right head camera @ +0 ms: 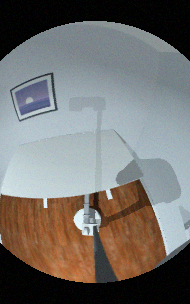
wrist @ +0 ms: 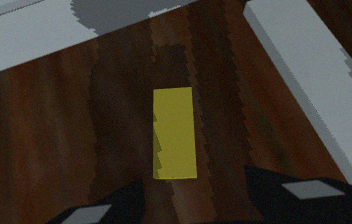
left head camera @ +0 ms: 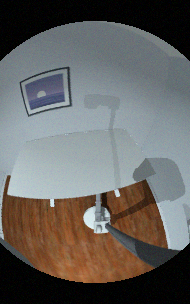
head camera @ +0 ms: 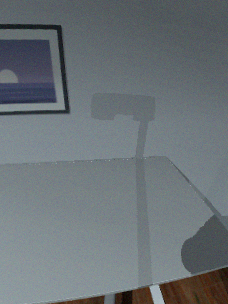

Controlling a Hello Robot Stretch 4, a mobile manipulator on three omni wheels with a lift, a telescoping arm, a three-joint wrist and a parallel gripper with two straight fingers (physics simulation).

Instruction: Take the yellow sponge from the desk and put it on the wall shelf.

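The yellow sponge (wrist: 174, 134) lies flat on the dark wooden floor in the middle of the wrist view, with a shadow along its left edge. My gripper (wrist: 194, 187) is open, with its two dark fingertips at the bottom of the wrist view. The sponge lies beyond the fingertips, in line with the space between them, and is not held. The desk (head camera: 65, 220) (left head camera: 60, 165) (right head camera: 55, 165) has a pale grey top, and no sponge shows on it. The wall shelf does not show in these views.
A pale desk leg (wrist: 300, 75) runs along the right of the wrist view. The pale wall base (wrist: 30, 42) crosses its upper left. A framed sunset picture (head camera: 30, 75) (left head camera: 47, 91) (right head camera: 35, 97) hangs above the desk. Shadows fall on the desk and wall.
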